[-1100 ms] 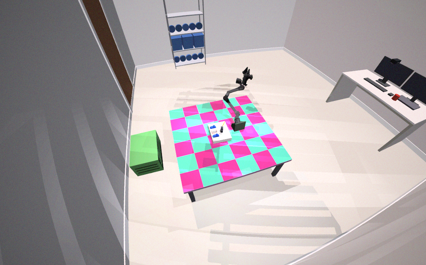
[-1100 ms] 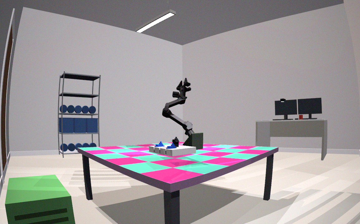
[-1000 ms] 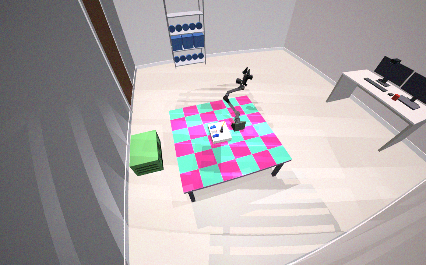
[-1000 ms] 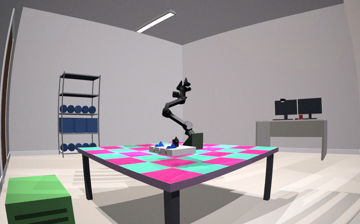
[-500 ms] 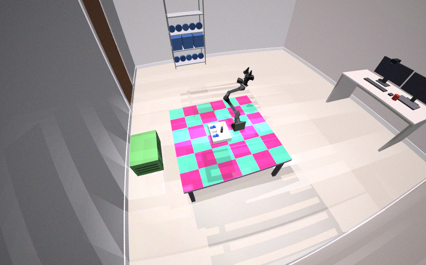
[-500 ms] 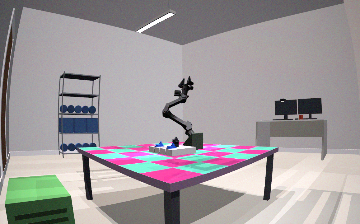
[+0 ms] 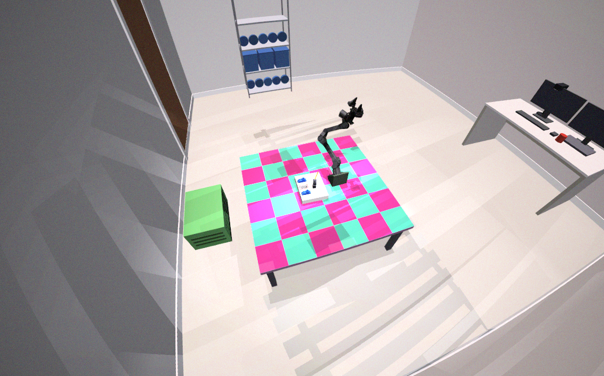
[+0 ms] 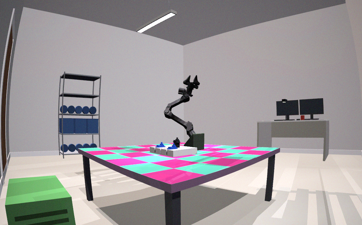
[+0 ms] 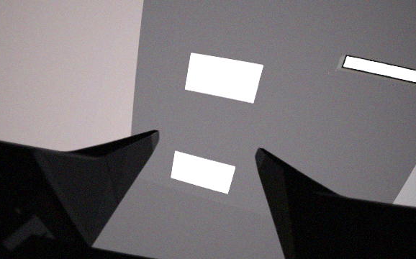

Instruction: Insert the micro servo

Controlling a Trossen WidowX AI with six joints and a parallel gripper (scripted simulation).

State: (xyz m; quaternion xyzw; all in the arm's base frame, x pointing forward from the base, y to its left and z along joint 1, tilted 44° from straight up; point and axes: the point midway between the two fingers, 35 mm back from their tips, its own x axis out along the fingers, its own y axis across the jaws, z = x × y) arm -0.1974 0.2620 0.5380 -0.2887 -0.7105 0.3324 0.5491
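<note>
My gripper tip is now 410 mm short of the white deck, 180 mm to the right of it and 690 mm above it.
</note>
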